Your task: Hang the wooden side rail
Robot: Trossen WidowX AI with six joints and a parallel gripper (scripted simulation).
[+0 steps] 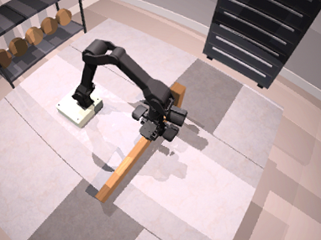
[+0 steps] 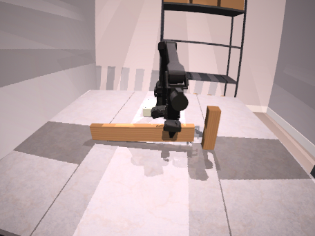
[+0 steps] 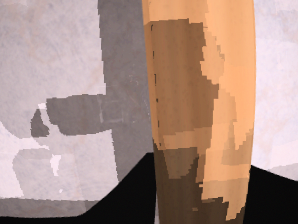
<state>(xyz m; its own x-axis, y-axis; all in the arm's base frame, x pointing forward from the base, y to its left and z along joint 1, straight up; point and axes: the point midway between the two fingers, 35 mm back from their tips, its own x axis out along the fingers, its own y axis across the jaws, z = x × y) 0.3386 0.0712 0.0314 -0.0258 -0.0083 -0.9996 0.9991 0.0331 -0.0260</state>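
Now: gripper tip 10 mm past the headboard post, 160 mm to the right of it and 40 mm below it.
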